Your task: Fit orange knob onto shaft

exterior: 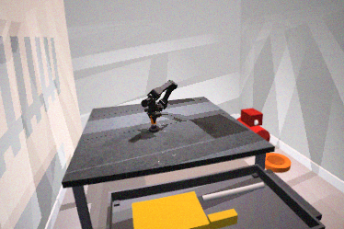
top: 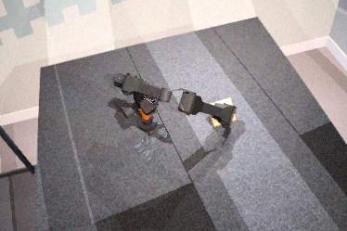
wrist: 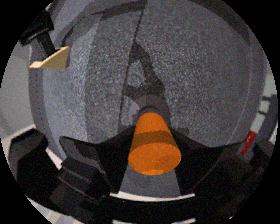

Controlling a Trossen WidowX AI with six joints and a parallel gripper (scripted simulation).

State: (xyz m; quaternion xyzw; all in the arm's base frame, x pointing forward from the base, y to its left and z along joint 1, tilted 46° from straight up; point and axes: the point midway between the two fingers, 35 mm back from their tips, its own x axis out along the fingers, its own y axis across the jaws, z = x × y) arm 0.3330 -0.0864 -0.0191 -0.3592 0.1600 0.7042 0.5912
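Now: the orange knob 4 cm above my gripper tip. Also, from my gripper tip: dark round pedestal (4 cm below).
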